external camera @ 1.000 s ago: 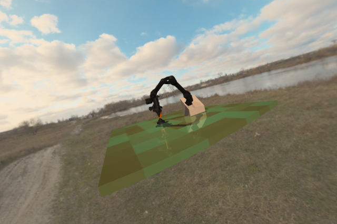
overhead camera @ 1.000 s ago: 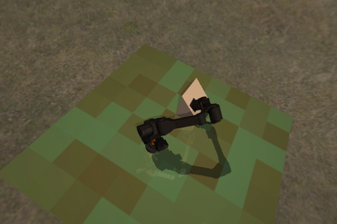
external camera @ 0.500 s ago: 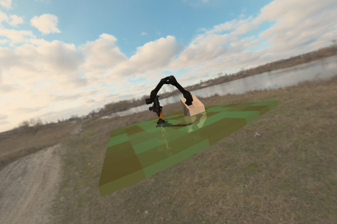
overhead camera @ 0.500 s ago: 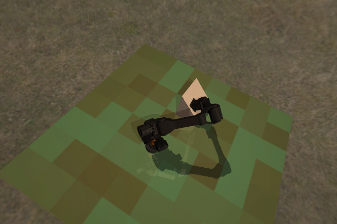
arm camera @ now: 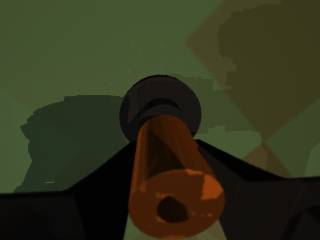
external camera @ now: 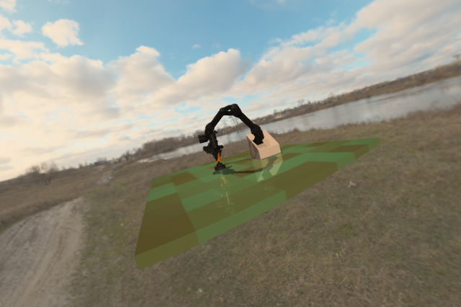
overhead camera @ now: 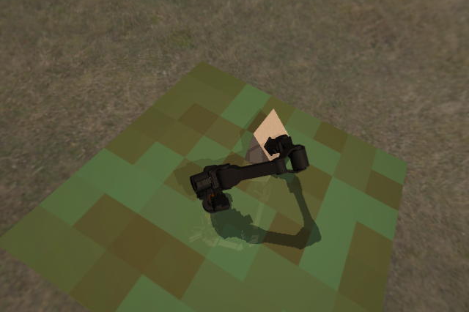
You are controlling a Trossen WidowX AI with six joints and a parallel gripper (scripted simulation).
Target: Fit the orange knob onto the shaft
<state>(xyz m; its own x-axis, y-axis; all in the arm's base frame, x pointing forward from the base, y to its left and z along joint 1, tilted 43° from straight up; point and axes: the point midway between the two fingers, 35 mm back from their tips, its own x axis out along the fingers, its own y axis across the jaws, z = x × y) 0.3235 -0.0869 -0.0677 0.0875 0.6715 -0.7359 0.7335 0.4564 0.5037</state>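
Now: gripper tip 20 mm below the orange knob. From my gripper tip the other things lie so: dark round pedestal: 40 mm below.
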